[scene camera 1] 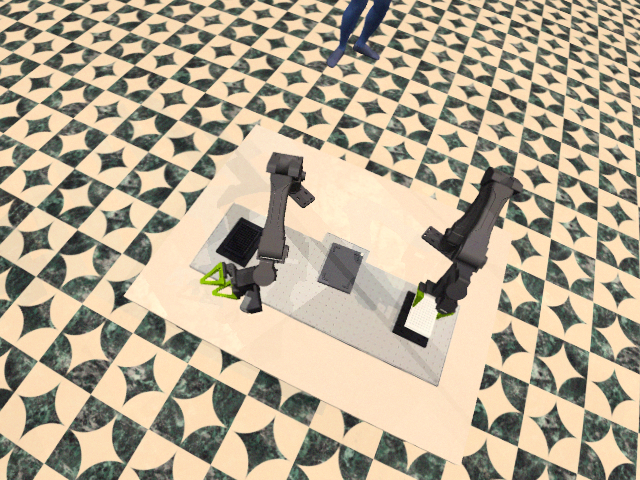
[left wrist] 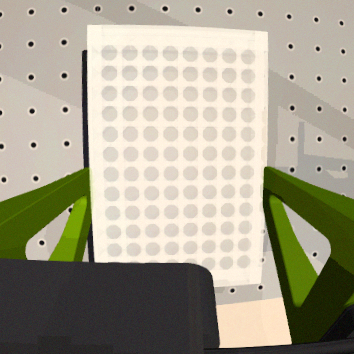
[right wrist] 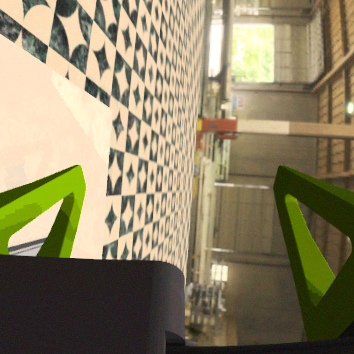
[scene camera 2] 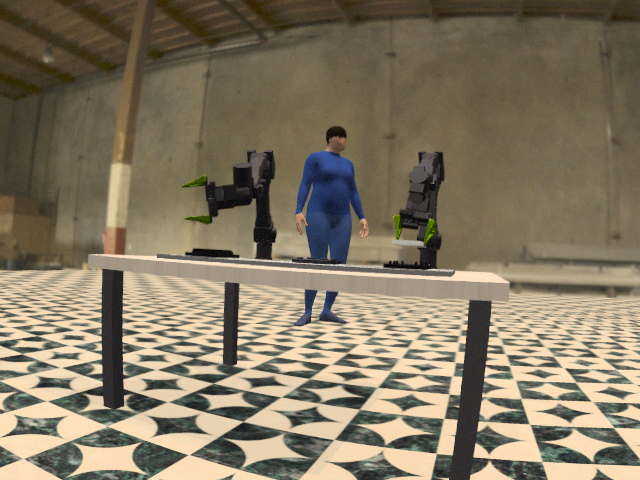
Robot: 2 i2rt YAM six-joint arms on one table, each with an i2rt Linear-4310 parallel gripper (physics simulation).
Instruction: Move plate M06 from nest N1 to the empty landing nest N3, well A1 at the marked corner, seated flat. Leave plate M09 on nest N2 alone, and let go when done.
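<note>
My left gripper (scene camera 1: 430, 305) (scene camera 2: 413, 230) (left wrist: 177, 177) is shut on the white well plate M06 (scene camera 1: 422, 316) (scene camera 2: 408, 243) (left wrist: 175, 140), gripping its long sides. The plate hangs level a little above the black nest N1 (scene camera 1: 409, 334) (scene camera 2: 404, 264) (left wrist: 84, 105) and sits shifted off it. The empty grey nest N3 (scene camera 1: 341, 267) (scene camera 2: 316, 260) lies mid-board. The black plate M09 (scene camera 1: 239, 241) (scene camera 2: 211, 252) rests on nest N2 at the left. My right gripper (scene camera 1: 218, 281) (scene camera 2: 196, 200) (right wrist: 179, 175) is open and empty, raised and pointing sideways off the board's left end.
A grey perforated board (scene camera 1: 347, 319) (left wrist: 316, 70) carries the nests on a pale table (scene camera 1: 366, 190) (scene camera 2: 318, 281). A person in blue (scene camera 1: 358, 29) (scene camera 2: 330, 200) stands on the floor behind the table.
</note>
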